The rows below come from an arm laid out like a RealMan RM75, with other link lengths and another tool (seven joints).
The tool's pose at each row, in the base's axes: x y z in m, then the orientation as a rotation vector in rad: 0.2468 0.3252 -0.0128 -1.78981 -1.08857 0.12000; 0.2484 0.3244 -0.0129 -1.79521 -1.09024 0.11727; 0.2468 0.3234 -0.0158 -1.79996 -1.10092 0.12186; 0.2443 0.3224 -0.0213 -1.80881 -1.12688 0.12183; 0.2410 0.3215 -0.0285 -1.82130 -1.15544 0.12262; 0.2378 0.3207 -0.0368 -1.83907 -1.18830 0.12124; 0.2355 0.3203 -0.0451 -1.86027 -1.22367 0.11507; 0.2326 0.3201 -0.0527 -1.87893 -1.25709 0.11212; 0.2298 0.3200 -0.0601 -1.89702 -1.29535 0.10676; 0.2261 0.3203 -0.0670 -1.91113 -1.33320 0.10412; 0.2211 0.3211 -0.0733 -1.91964 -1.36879 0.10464; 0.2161 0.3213 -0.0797 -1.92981 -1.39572 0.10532; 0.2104 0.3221 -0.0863 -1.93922 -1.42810 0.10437; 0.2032 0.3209 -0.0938 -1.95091 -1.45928 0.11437; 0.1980 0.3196 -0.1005 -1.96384 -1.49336 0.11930
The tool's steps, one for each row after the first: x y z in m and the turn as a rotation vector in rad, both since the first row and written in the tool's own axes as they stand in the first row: 0.0003 0.0011 -0.0013 -0.00597 -0.00042 0.00004; -0.0024 0.0025 0.0002 -0.01161 -0.01043 -0.00249; -0.0067 0.0054 0.0036 -0.02696 -0.02714 -0.01426; -0.0120 0.0091 0.0083 -0.04597 -0.04663 -0.02565; -0.0175 0.0137 0.0135 -0.07157 -0.06835 -0.03816; -0.0223 0.0188 0.0186 -0.10254 -0.08929 -0.05247; -0.0270 0.0229 0.0238 -0.12979 -0.11056 -0.06518; -0.0315 0.0270 0.0288 -0.15909 -0.13302 -0.08158; -0.0360 0.0301 0.0344 -0.18423 -0.15604 -0.09800; -0.0408 0.0319 0.0407 -0.20315 -0.17848 -0.11395; -0.0460 0.0338 0.0467 -0.22054 -0.19641 -0.12427; -0.0513 0.0353 0.0535 -0.23986 -0.21632 -0.13835; -0.0592 0.0369 0.0601 -0.25718 -0.24243 -0.14643; -0.0657 0.0390 0.0653 -0.27836 -0.26742 -0.15738
